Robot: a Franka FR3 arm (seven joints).
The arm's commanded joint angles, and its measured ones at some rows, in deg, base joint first. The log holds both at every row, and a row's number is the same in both.
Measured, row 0: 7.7 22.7 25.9 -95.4 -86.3 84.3 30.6
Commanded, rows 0 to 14: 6.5 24.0 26.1 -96.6 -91.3 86.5 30.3; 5.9 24.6 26.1 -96.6 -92.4 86.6 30.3; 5.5 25.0 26.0 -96.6 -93.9 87.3 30.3; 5.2 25.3 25.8 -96.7 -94.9 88.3 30.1; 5.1 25.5 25.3 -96.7 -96.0 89.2 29.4; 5.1 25.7 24.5 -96.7 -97.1 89.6 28.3; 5.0 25.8 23.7 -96.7 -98.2 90.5 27.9; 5.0 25.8 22.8 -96.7 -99.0 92.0 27.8; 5.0 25.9 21.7 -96.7 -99.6 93.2 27.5; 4.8 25.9 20.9 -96.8 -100.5 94.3 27.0; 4.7 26.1 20.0 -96.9 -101.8 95.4 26.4; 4.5 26.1 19.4 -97.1 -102.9 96.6 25.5; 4.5 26.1 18.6 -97.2 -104.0 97.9 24.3; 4.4 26.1 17.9 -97.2 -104.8 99.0 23.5; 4.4 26.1 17.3 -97.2 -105.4 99.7 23.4
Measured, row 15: 5.3 26.2 18.2 -96.4 -101.8 96.9 25.6
